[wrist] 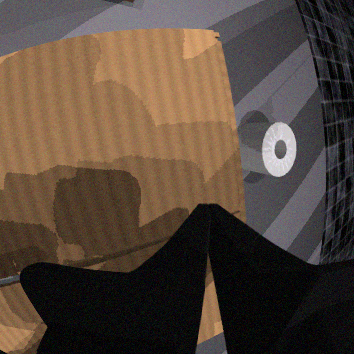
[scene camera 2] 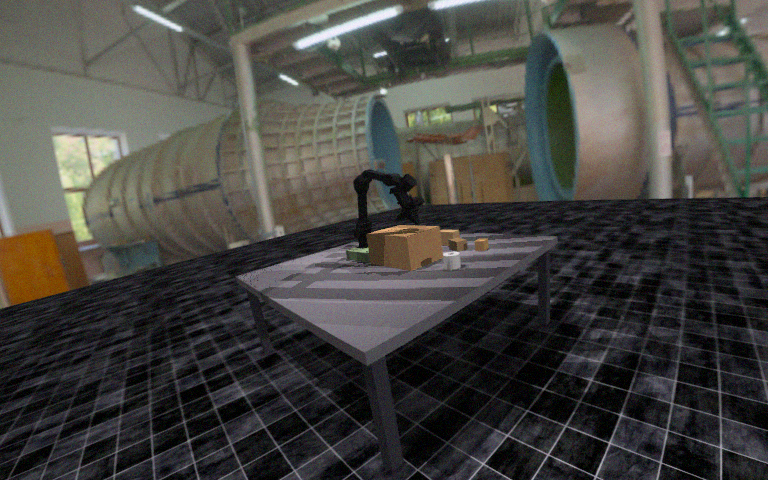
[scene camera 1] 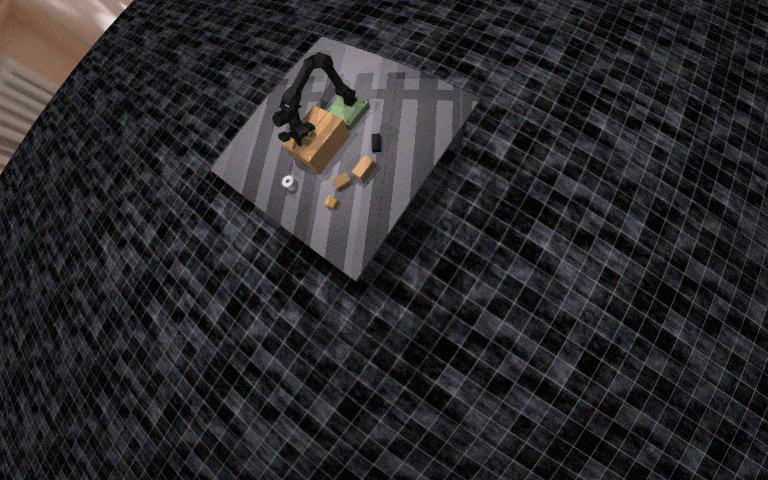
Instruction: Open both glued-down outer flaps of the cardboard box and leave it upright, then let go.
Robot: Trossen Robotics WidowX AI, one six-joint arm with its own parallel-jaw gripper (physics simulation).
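Frame: origin at the arm's base, x ahead, y left, z up, level; millimetres.
Seen in the pictures: gripper, fingertip midpoint: [wrist: 206, 212] [scene camera 2: 419, 225] [scene camera 1: 299, 145]; arm's base, link origin: [scene camera 2: 364, 246] [scene camera 1: 350, 101].
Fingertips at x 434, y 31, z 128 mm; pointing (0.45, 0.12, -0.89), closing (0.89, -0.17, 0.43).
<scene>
Offsets run from my fingertips to a thing's top centre. Level surfaces: height alone.
The cardboard box @(dy -18, dx -107, dz -22 mm) [scene camera 1: 333, 146] [scene camera 2: 390, 250] [wrist: 125, 115] stands upright on the table. Its two outer flaps lie nearly flat across the top, with a thin dark seam between them, seen at the lower left of the wrist view. Neither flap is folded back outward. My gripper [scene camera 1: 300, 142] [scene camera 2: 408, 221] [wrist: 206, 212] is shut and empty. It is above the box top, near the end of the box by the white roll. Its fingers hide part of the seam in the wrist view, and the arm's shadow darkens the cardboard. Whether the fingertips touch the box cannot be told.
A white roll @(dy -13, dx +185, dz -118 mm) [scene camera 1: 289, 188] [scene camera 2: 451, 261] [wrist: 268, 150] stands beside the box. Three small cardboard blocks @(dy +322, dx -109, dz -99 mm) [scene camera 1: 363, 168] @(dy +283, dx +141, dz -129 mm) [scene camera 2: 481, 244] lie on the table @(dz -179 mm) [scene camera 1: 430, 130] [scene camera 2: 339, 322]. A green base [scene camera 1: 355, 111] [scene camera 2: 357, 255] adjoins the box. A black block @(dy +267, dx -289, dz -146 mm) [scene camera 1: 376, 142] lies nearby.
</scene>
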